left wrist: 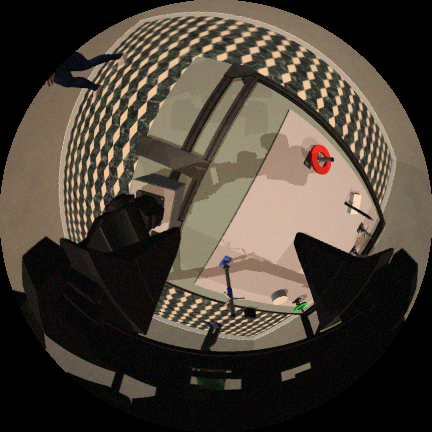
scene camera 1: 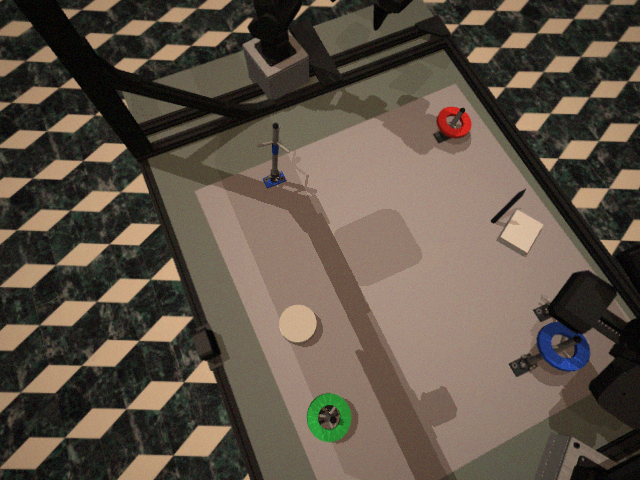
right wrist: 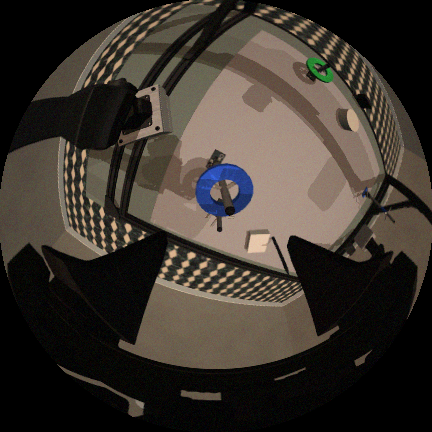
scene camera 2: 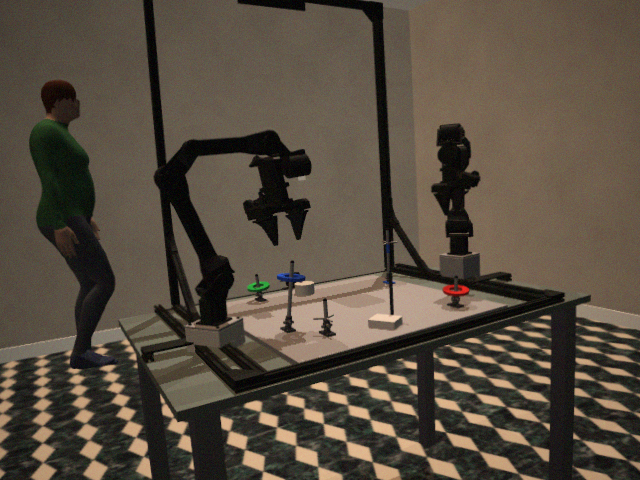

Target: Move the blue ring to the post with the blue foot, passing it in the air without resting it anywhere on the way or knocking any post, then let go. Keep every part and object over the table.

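Frame: origin at the left arm's base, x right, y ahead, z up, level; metres.
Seen in the pictures: left gripper, fingertip midpoint: (left wrist: 240, 236) (scene camera 1: 355, 14) (scene camera 2: 451, 214); right gripper, fingertip midpoint: (scene camera 1: 601, 340) (right wrist: 230, 240) (scene camera 2: 287, 242); left arm's base, origin of the base link: (left wrist: 148, 207) (scene camera 1: 275, 49) (right wrist: 368, 242) (scene camera 2: 459, 253); right arm's base, origin of the base link: (right wrist: 134, 114) (scene camera 2: 214, 321).
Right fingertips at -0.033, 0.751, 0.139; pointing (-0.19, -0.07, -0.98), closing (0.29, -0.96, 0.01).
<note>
Offsets run from my right fingertips to a thing's middle, as dx, dy, dz. "spot": to the spot under its first point.
The blue ring @(-0.001, -0.002, -0.089) (scene camera 1: 544, 344) (scene camera 2: 281, 277) (right wrist: 203, 191) lies level around the upper part of a tall grey post @(spot: -0.001, +0.006, -0.157) (scene camera 2: 290, 304) with a dark foot @(spot: +0.019, +0.006, -0.201) (scene camera 1: 521, 364). The post with the blue foot @(spot: +0.181, -0.530, -0.204) (scene camera 1: 274, 179) (left wrist: 226, 260) (right wrist: 365, 192) stands upright at the upper left in scene camera 1, with no ring on it; it has a blue band and thin side pegs. My right gripper (scene camera 2: 286, 241) (right wrist: 230, 240) is open and empty, pointing down above the blue ring, apart from it. My left gripper (left wrist: 240, 236) is open and empty, raised high near its own base.
A short ringless post @(spot: -0.096, -0.029, -0.168) (scene camera 2: 325, 312) stands close to the blue ring's post. A white block @(-0.154, -0.173, -0.214) (scene camera 1: 521, 231) (scene camera 2: 385, 321) and a thin black stick @(-0.134, -0.221, -0.154) (scene camera 1: 508, 205) are nearby. A red ring @(-0.187, -0.425, -0.178) (scene camera 1: 442, 124) and a green ring @(+0.338, -0.108, -0.178) (scene camera 1: 313, 417) are on short posts. A pale cylinder @(+0.298, -0.261, -0.207) (scene camera 1: 298, 323) stands near one edge.
</note>
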